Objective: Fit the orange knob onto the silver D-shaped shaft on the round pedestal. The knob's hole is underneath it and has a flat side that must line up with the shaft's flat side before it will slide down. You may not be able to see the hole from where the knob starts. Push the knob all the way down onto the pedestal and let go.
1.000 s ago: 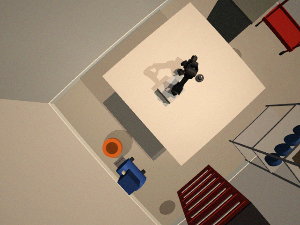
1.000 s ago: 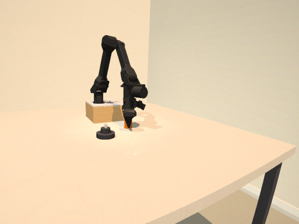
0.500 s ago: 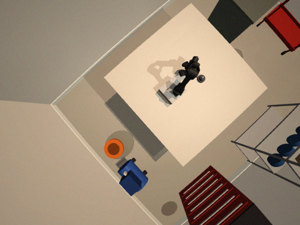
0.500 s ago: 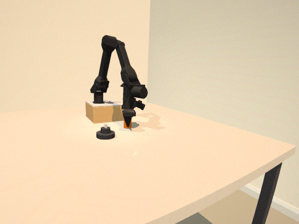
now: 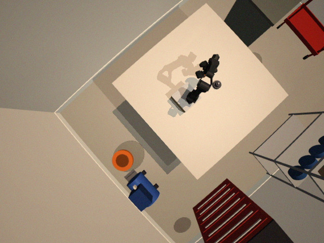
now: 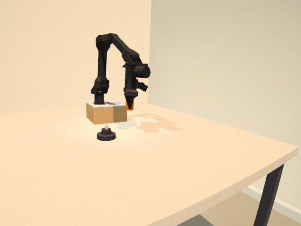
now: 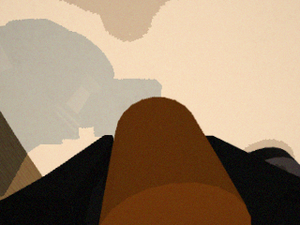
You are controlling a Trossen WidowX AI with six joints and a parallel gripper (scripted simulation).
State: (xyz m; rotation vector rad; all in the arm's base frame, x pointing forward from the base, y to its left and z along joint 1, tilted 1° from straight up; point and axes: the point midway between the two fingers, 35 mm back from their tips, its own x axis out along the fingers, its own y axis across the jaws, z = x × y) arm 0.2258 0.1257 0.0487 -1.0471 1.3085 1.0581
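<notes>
Now: the orange knob 30 mm above my gripper tip. Round my gripper tip: black round pedestal 110 mm ahead, 140 mm to the right, 80 mm below.
</notes>
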